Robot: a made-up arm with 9 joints.
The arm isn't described. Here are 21 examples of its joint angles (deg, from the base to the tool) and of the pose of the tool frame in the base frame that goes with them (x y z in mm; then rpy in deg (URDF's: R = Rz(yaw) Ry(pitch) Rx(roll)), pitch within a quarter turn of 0, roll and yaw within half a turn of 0).
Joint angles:
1: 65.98 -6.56 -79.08 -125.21 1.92 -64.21 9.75 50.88 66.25
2: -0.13 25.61 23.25 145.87 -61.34 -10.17 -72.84 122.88 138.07
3: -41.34 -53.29 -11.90 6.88 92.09 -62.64 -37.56 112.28 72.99
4: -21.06 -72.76 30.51 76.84 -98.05 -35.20 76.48 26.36 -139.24
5: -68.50 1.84 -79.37 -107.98 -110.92 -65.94 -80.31 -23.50 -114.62
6: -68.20 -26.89 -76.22 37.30 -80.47 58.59 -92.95 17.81 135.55
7: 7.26 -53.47 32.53 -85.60 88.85 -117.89 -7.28 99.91 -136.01
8: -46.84 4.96 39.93 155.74 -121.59 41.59 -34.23 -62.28 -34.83
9: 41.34 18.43 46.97 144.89 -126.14 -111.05 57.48 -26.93 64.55
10: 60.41 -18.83 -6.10 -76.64 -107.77 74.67 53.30 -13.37 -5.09
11: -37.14 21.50 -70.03 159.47 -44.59 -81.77 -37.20 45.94 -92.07
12: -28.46 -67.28 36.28 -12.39 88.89 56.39 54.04 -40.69 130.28
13: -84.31 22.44 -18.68 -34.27 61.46 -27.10 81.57 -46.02 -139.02
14: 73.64 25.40 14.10 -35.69 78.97 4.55 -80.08 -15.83 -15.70
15: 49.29 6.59 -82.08 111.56 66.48 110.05 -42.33 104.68 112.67
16: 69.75 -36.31 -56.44 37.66 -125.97 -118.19 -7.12 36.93 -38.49
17: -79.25 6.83 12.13 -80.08 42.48 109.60 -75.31 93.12 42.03
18: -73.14 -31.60 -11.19 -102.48 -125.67 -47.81 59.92 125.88 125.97
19: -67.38 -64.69 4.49 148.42 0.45 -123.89 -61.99 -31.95 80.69
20: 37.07 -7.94 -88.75 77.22 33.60 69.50 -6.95 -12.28 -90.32
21: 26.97 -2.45 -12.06 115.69 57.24 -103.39 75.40 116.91 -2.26
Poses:
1: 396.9 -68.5 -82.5 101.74 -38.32 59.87
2: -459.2 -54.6 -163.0 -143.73 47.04 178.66
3: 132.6 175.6 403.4 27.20 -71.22 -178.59
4: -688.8 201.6 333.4 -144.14 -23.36 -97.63
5: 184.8 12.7 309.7 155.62 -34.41 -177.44
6: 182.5 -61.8 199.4 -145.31 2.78 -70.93
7: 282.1 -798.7 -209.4 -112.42 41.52 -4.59
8: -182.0 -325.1 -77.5 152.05 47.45 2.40
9: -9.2 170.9 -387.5 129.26 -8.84 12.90
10: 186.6 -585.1 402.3 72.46 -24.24 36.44
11: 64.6 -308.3 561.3 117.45 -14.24 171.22
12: 560.3 -213.1 162.4 -106.36 -56.72 105.84
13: -271.6 -563.5 546.6 175.00 8.01 -50.77
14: -21.1 -267.7 -97.8 -102.47 -54.09 -120.65
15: 511.5 -121.1 221.7 -78.74 18.20 -5.15
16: -98.8 -543.8 337.0 40.11 -7.50 135.95
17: -350.0 103.3 75.9 97.45 9.43 -163.70
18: 238.5 109.9 -709.3 81.77 41.67 -44.78
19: 25.4 16.0 260.3 -139.91 -0.03 -172.79
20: -39.7 -344.7 586.6 115.27 37.22 -90.76
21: 194.2 -334.7 594.4 4.37 -35.02 -152.72
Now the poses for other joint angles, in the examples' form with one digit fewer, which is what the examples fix.
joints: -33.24 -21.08 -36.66 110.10 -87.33 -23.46 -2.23 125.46 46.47
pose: -433 -153 -389 -123.9 22.2 158.1
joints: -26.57 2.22 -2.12 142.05 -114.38 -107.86 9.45 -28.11 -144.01
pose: 371 153 -496 -24.5 -41.3 -13.3
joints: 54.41 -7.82 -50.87 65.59 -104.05 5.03 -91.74 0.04 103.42
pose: 130 -19 -2 165.3 -25.4 -6.3
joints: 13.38 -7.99 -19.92 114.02 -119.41 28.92 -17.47 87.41 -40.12
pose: -573 354 -191 -4.6 8.0 79.2
